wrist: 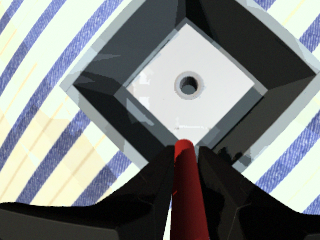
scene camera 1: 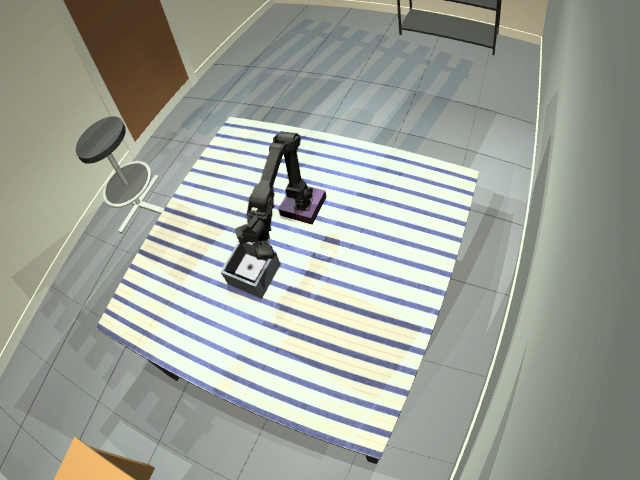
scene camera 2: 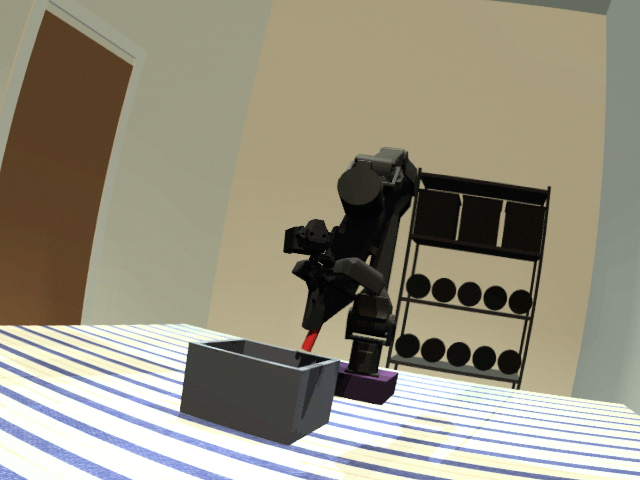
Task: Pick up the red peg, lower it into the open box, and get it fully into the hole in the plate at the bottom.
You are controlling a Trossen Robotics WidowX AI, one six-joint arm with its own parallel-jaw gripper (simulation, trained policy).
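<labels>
I see a grey box in the wrist view, in scene camera 1 and in scene camera 2 [282,395]. On the box, [wrist: 262,48] and [scene camera 1: 237,254] are the same spot.
</labels>
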